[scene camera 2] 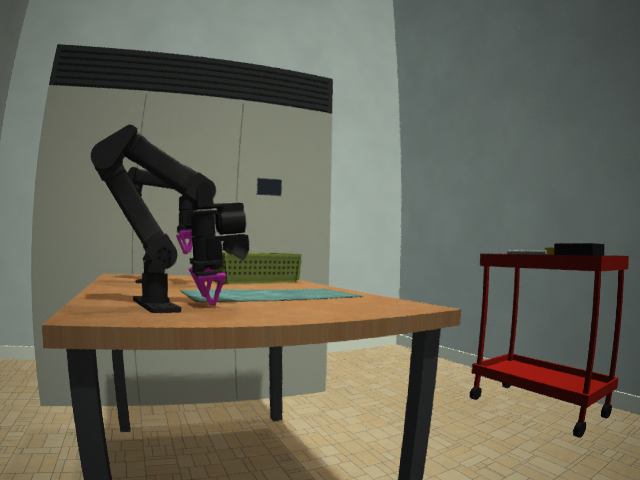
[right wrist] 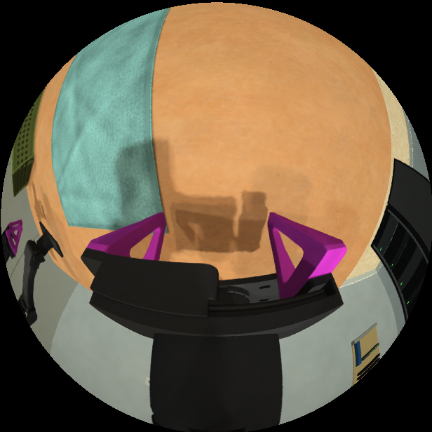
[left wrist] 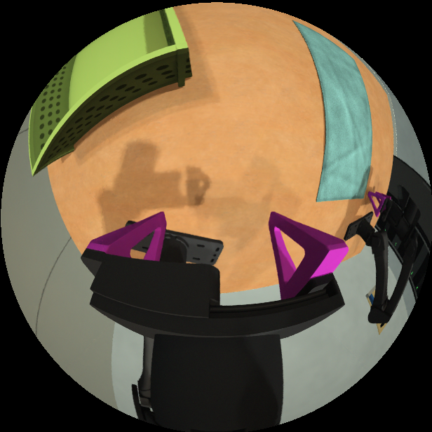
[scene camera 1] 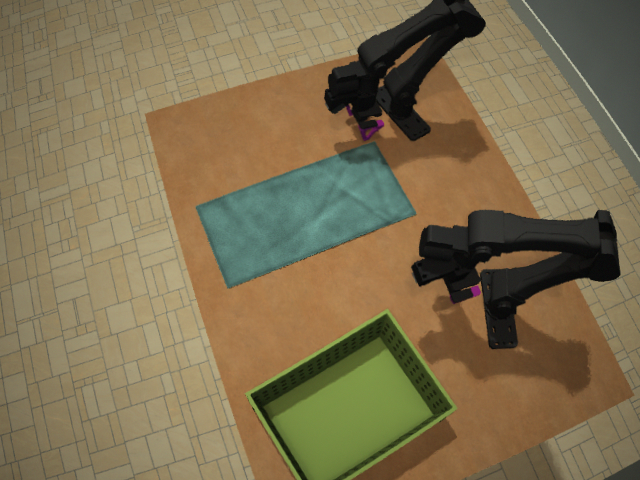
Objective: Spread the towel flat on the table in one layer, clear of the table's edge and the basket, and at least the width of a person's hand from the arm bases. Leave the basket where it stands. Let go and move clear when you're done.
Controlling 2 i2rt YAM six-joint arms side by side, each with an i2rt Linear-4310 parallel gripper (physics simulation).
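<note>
The teal towel (scene camera 1: 305,217) (scene camera 2: 279,295) (left wrist: 345,115) (right wrist: 105,100) lies flat as a long rectangle, with straight edges and faint creases toward its right end in scene camera 1. No folded-over part shows. It lies inside the table's edges and apart from the green basket (scene camera 1: 320,356) (scene camera 2: 263,267) (left wrist: 130,80) (right wrist: 25,140). My left gripper (scene camera 1: 463,295) (scene camera 2: 185,250) (left wrist: 217,217) is open and empty, off the towel, above the table near its own base. My right gripper (scene camera 1: 360,124) (scene camera 2: 210,299) (right wrist: 216,217) is open and empty, low beside the towel's top right corner in scene camera 1, not touching it.
The wooden table (scene camera 1: 206,134) (scene camera 2: 258,335) bears both arm bases. The right arm's base (scene camera 1: 416,129) (scene camera 2: 162,305) is the one closer to the towel, with a strip of table between them. The left arm's base (scene camera 1: 501,330) stands farther away. A red cart (scene camera 2: 553,262) stands beyond the table.
</note>
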